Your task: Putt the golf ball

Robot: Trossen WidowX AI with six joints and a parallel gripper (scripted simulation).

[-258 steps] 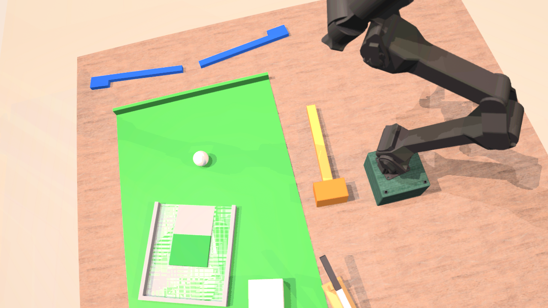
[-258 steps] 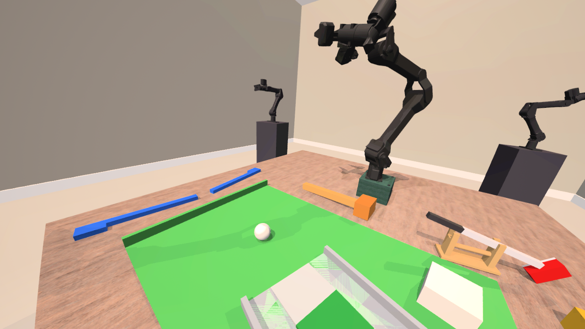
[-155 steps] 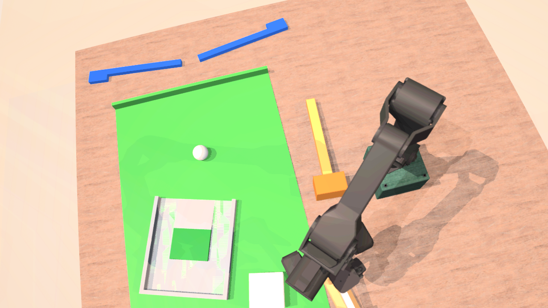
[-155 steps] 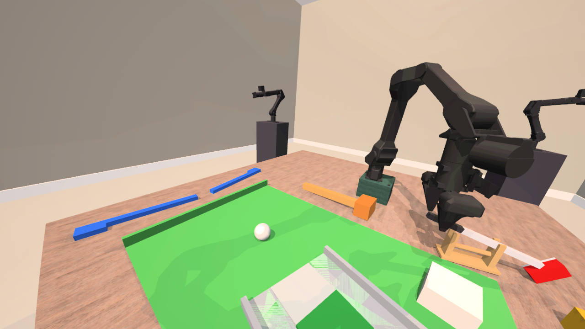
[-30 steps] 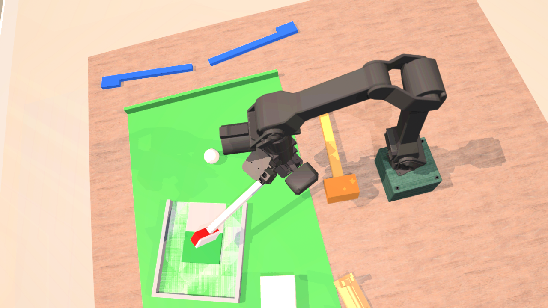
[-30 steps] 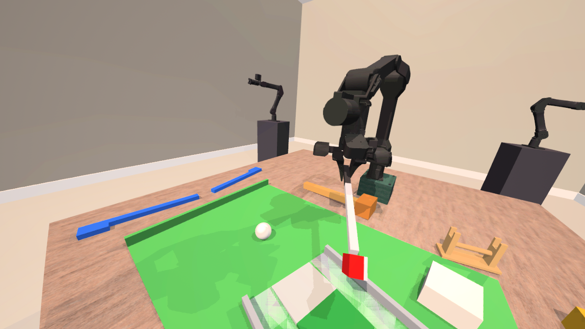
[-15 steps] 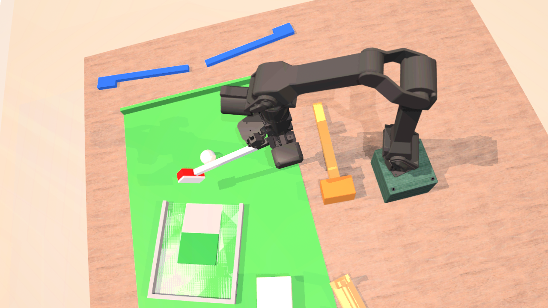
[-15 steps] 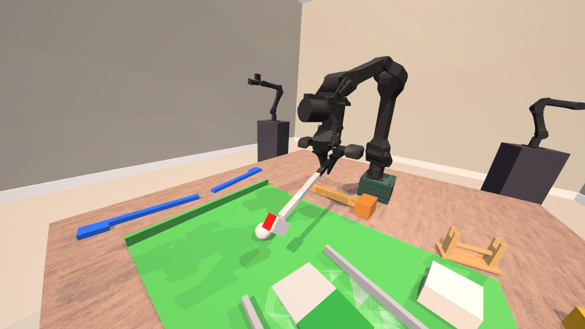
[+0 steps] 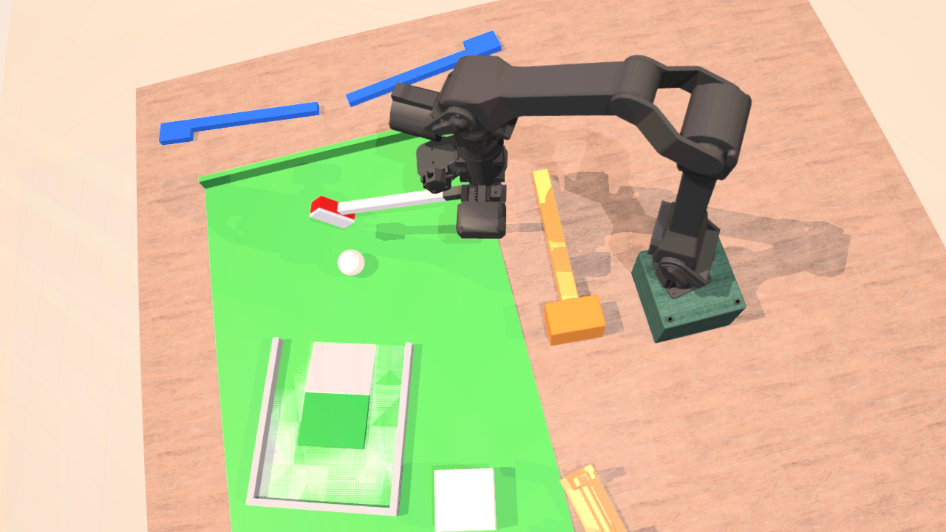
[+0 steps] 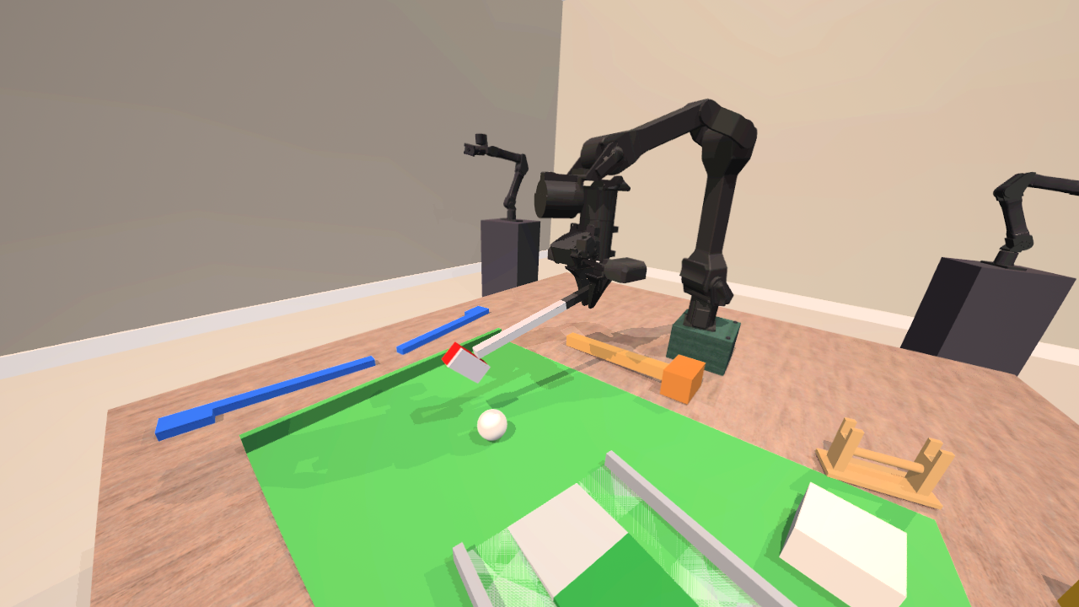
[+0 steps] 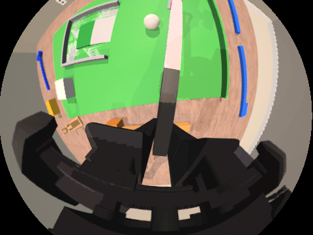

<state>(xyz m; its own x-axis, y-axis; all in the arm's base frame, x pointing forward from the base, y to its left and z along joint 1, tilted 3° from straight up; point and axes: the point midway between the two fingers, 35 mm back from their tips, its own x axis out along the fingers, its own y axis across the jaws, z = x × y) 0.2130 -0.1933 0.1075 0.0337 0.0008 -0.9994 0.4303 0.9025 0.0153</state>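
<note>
Right now my gripper tip is 120 mm short of the red putter, 50 mm to the left of it and 10 mm above it. Round my gripper tip: wooden stand: 440 mm to the left, 110 mm below, 30 mm ahead; then white golf ball: 220 mm ahead, 120 mm below, 50 mm to the right; then white block: 360 mm to the left, 190 mm ahead, 120 mm below.
</note>
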